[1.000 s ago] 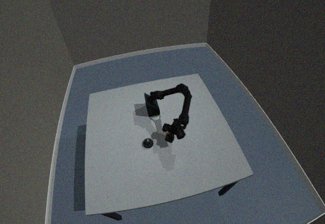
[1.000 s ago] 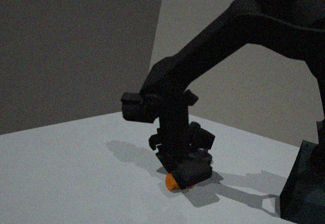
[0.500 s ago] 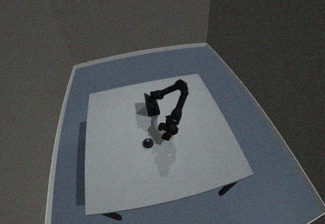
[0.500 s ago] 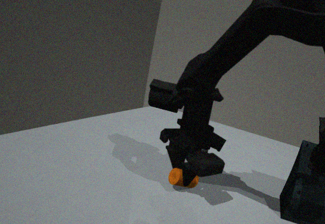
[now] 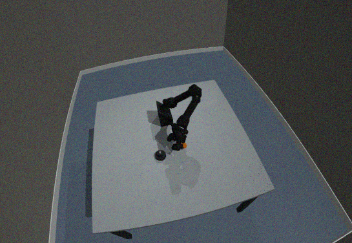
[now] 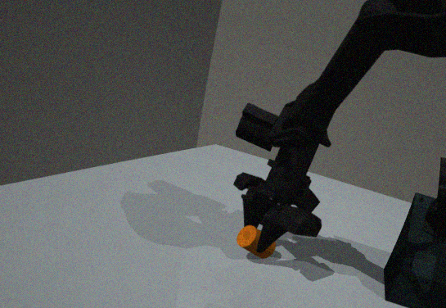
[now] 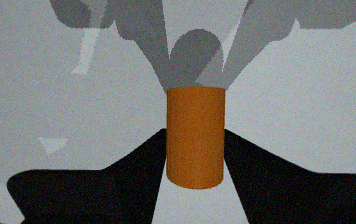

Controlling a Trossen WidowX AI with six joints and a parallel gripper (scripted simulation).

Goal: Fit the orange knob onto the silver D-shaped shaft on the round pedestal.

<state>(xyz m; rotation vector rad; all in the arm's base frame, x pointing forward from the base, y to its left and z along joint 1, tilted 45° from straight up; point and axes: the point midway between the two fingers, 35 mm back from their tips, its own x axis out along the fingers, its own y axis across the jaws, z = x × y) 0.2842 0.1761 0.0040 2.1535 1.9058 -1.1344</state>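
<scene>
My gripper tip is now 50 mm short of the round dark pedestal and 170 mm to the left of it. The rest, counted from my gripper tip: orange knob: 10 mm above.
</scene>
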